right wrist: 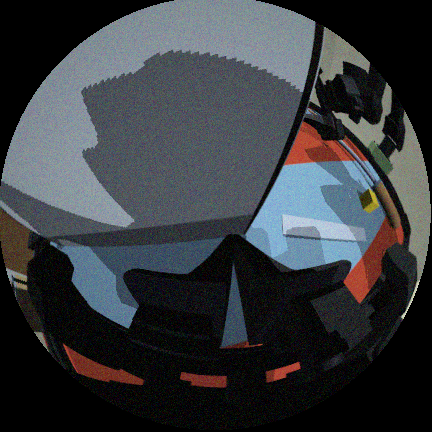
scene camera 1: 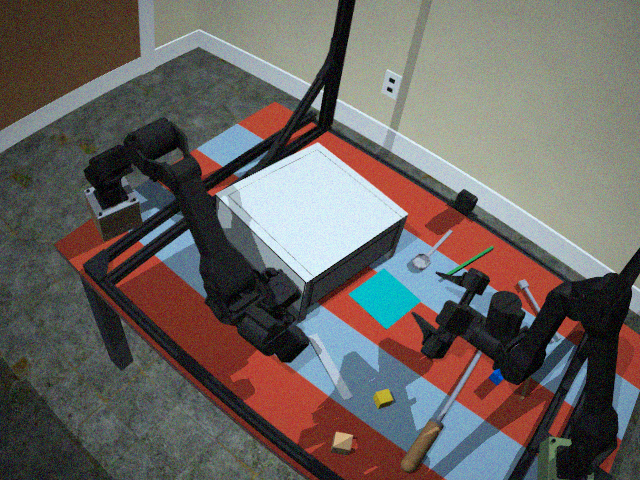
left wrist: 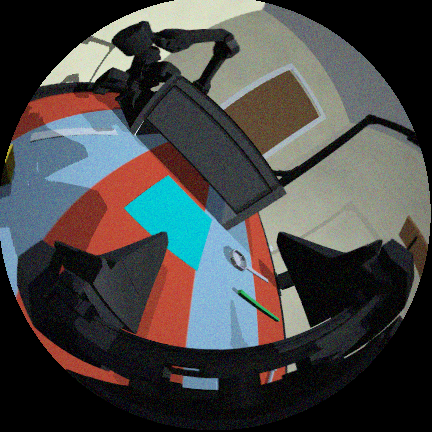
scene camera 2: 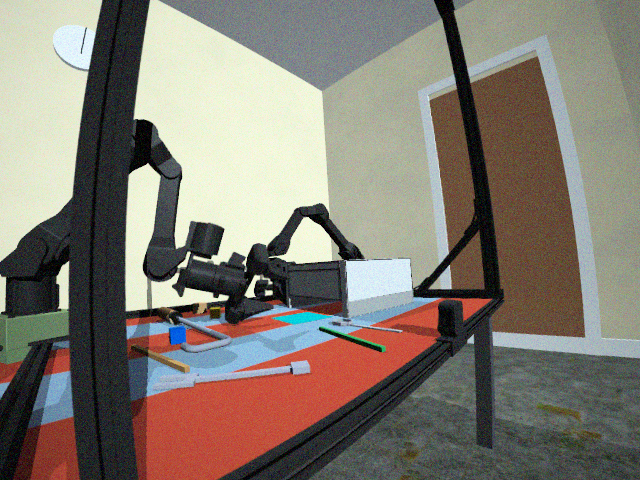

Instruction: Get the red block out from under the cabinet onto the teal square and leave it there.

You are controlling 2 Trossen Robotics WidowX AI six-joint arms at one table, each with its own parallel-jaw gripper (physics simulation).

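Places are measured from the left arm's base along level axes (x left, y back, z up), in metres.
Pixels of known places: left gripper, fingertip midpoint: (scene camera 1: 424, 292) (left wrist: 223, 238) (scene camera 2: 281, 292); right gripper, fingertip midpoint: (right wrist: 232, 239) (scene camera 1: 293, 319) (left wrist: 132, 127) (scene camera 2: 289, 306); left arm's base, origin of the base link: (right wrist: 382, 152) (scene camera 1: 571, 463) (scene camera 2: 31, 312); right arm's base, origin of the base link: (scene camera 1: 110, 195).
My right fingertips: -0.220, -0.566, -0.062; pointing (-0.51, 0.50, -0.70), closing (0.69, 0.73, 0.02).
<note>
Ahead of a thing's pixels: the offset from my right fingertips to its top centre, as dx, dy, dz. "pt": to the spot under its first point.
The white cabinet {-0.187, -0.019, +0.133} (scene camera 1: 315, 211) (scene camera 2: 377, 279) (left wrist: 210, 150) (right wrist: 200, 150) stands on the striped table. The red block does not show in any view. The teal square {pt -0.106, +0.169, -0.002} (scene camera 1: 385, 298) (scene camera 2: 302, 317) (left wrist: 172, 215) lies bare beside the cabinet. My left gripper (scene camera 1: 427, 294) (left wrist: 223, 238) is open and empty, above the table at the side of the teal square away from the cabinet. My right gripper (right wrist: 232, 239) is shut and empty, its tips together close to the lower edge of the cabinet's side, near a corner. Whether they touch it I cannot tell.
A pale flat strip {+0.080, +0.090, -0.001} (scene camera 1: 330, 366) (right wrist: 325, 229) and a yellow cube {+0.130, +0.197, +0.022} (scene camera 1: 383, 398) (right wrist: 369, 200) lie at the near side in scene camera 1. A wooden-handled tool {pt +0.217, +0.279, +0.031} (scene camera 1: 422, 445), a blue block {+0.028, +0.424, +0.022} (scene camera 1: 496, 376) (scene camera 2: 177, 334), a green stick {-0.259, +0.348, +0.004} (scene camera 1: 470, 260) (left wrist: 258, 305) and a small strainer {-0.276, +0.262, +0.005} (scene camera 1: 421, 261) lie around my left gripper.
</note>
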